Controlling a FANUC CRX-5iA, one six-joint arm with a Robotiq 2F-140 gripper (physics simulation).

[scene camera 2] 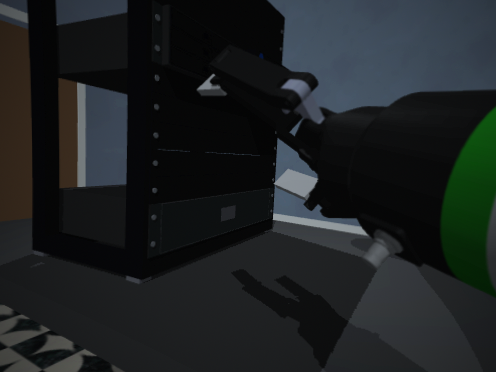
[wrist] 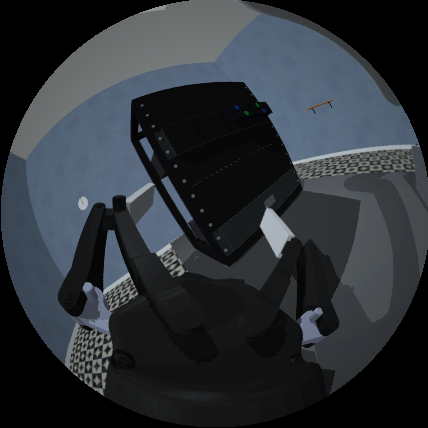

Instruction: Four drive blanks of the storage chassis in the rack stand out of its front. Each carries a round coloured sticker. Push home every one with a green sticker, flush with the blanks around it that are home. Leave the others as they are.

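Observation:
The storage chassis (scene camera 2: 186, 42) (wrist: 192, 131) is a dark unit high in the black rack (scene camera 2: 137, 150) (wrist: 189, 188). In the wrist view, four blanks stand out near its right end. Their stickers are a blue one (wrist: 236, 107) at the upper left, a green one (wrist: 246, 113) at the lower left, a green one (wrist: 257, 105) at the upper right and a blue one (wrist: 264, 110) at the lower right. In scene camera 2 a blue sticker (scene camera 2: 261, 56) shows above a finger; the arm hides the others. My gripper (scene camera 2: 255, 135) (wrist: 209, 205) is open and empty in front of the rack, below the blanks.
A grey panel (scene camera 2: 190, 225) (wrist: 245, 220) with a light label closes the rack's bottom. The rack stands on a dark grey floor (scene camera 2: 190, 320), with a patterned floor (scene camera 2: 30, 335) (wrist: 92, 355) beyond its edge. An orange wall shelf (wrist: 320, 105) hangs at the right. A round clock (wrist: 83, 203) hangs at the left.

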